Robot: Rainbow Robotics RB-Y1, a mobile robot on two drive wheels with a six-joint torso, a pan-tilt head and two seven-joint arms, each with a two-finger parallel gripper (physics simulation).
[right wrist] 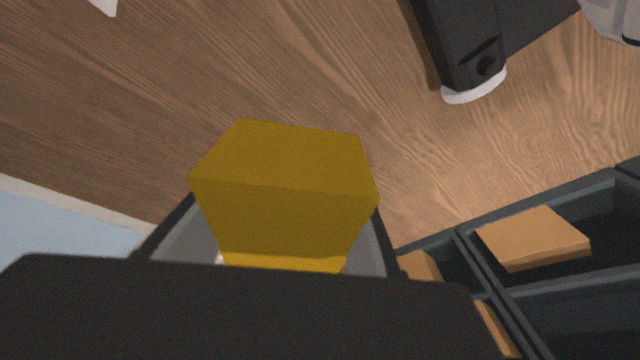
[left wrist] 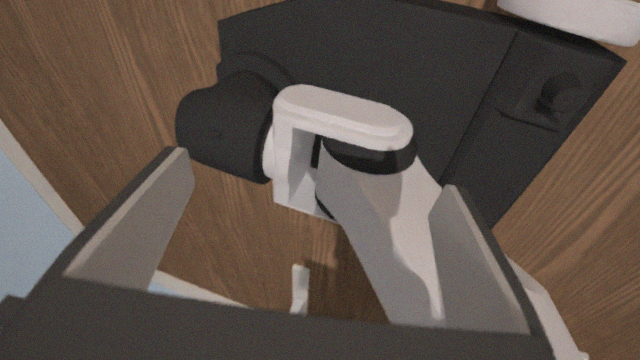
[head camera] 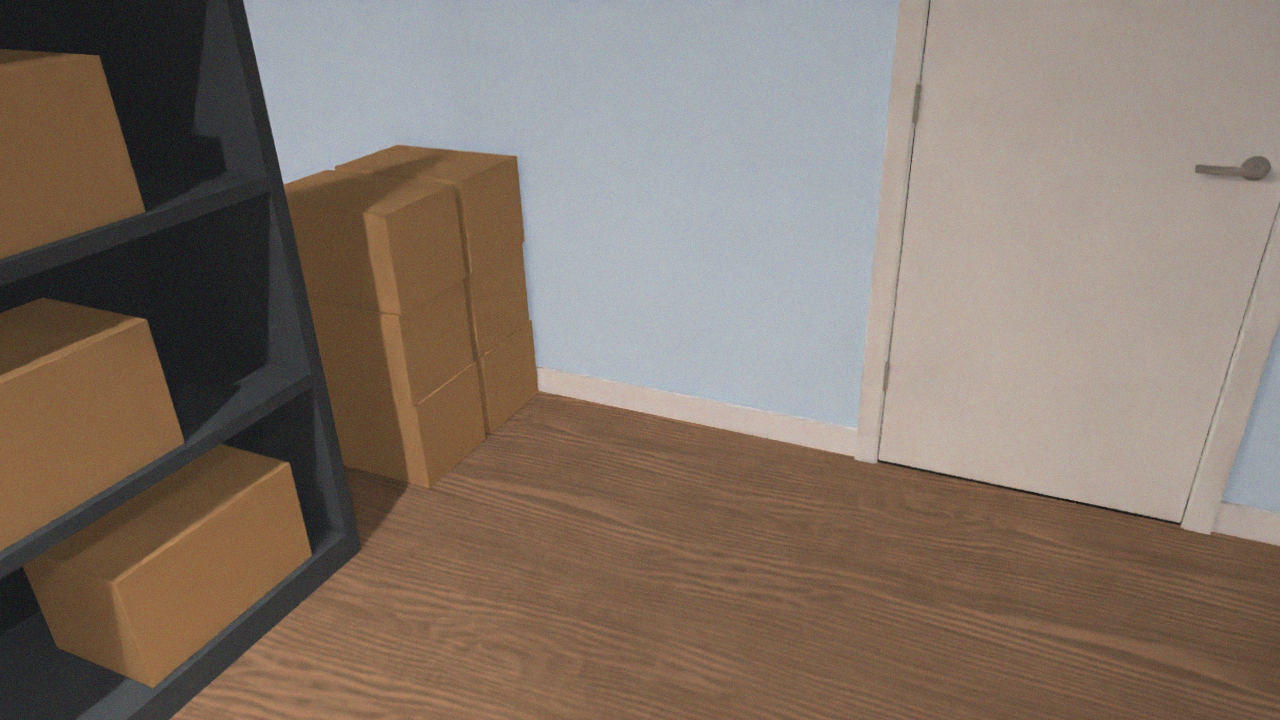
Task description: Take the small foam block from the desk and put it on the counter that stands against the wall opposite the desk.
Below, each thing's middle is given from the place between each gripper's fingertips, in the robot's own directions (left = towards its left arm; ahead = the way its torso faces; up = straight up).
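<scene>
The yellow foam block (right wrist: 280, 196) is 1 cm ahead of my right hand, 1 cm to the left of it and 2 cm above it. My left hand, though, is 66 cm short of the block, and it's 41 cm to the left of the block and 29 cm below it. So going by its middle, the block is nearer to my right hand than to my left hand.
</scene>
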